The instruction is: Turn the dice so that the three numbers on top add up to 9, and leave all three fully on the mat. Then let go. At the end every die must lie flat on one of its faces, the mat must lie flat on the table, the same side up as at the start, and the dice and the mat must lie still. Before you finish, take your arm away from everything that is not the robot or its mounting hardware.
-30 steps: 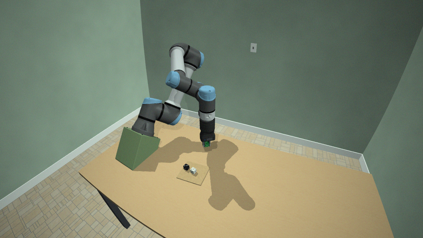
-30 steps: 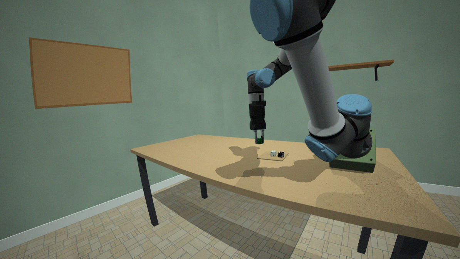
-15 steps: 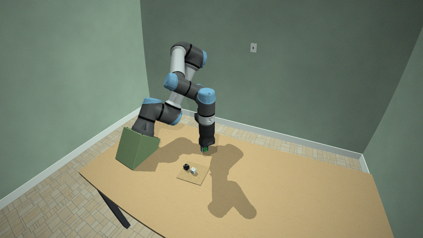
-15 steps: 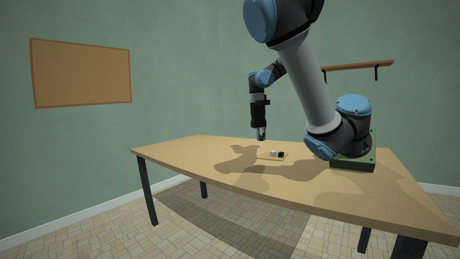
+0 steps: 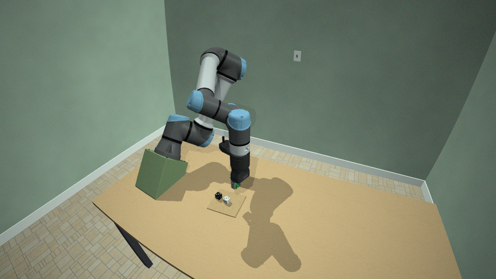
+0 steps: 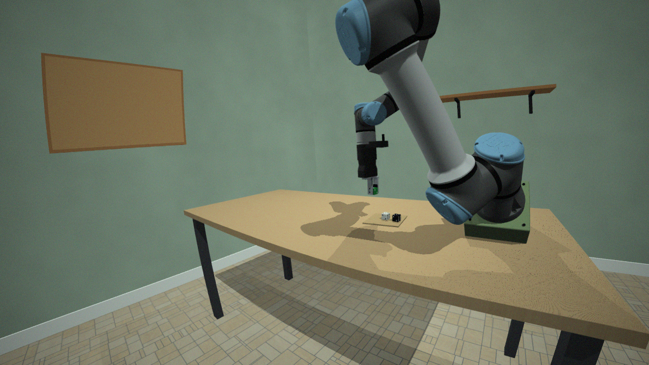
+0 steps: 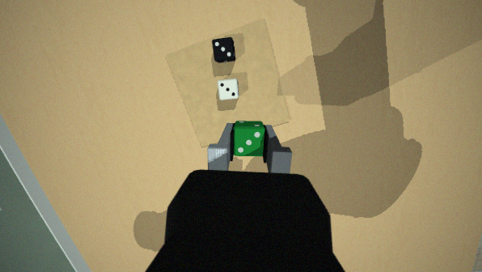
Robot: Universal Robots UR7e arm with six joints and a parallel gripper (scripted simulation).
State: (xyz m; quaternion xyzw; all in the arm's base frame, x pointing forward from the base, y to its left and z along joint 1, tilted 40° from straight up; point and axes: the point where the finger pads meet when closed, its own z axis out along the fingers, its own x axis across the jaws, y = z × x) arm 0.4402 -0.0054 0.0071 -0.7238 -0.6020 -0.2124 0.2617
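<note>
Right now my hand is 40 mm past the white die, 20 mm to the left of it and 110 mm above it. Round my hand: green die (10 mm below); black die (90 mm behind, 20 mm to the right, 110 mm below); tan mat (40 mm behind, 20 mm to the right, 120 mm below).
</note>
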